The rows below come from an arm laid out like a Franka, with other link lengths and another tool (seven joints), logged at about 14 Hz.
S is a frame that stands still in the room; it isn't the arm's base.
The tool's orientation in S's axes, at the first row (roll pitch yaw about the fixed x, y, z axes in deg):
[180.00 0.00 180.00]
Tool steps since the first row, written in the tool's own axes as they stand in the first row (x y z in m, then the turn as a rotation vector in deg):
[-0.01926 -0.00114 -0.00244 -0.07 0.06 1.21]
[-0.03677 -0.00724 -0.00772 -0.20 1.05 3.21]
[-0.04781 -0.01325 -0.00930 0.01 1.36 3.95]
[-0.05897 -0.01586 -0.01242 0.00 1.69 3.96]
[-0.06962 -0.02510 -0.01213 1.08 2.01 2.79]
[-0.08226 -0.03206 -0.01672 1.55 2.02 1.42]
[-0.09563 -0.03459 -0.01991 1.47 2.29 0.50]
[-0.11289 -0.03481 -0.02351 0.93 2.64 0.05]
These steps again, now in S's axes. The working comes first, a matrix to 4 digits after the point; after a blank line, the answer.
The tool's axes in the first row as the columns of a matrix, in S's axes (used below as rounded here):
[-1.0000 0.0000 0.0000]
[0.0000 1.0000 0.0000]
[0.0000 0.0000 -1.0000]

[0.01926 -0.00114 0.00244 0.07 0.06 -1.21]
[0.03677 -0.00724 0.00772 0.20 1.05 -3.21]
[0.04781 -0.01325 0.00930 -0.01 1.36 -3.95]
[0.05897 -0.01586 0.01242 0.00 1.69 -3.96]
[0.06962 -0.02510 0.01213 -1.08 2.01 -2.79]
[0.08226 -0.03206 0.01672 -1.55 2.02 -1.42]
[0.09563 -0.03459 0.01991 -1.47 2.29 -0.50]
[0.11289 -0.03481 0.02351 -0.93 2.64 -0.05]

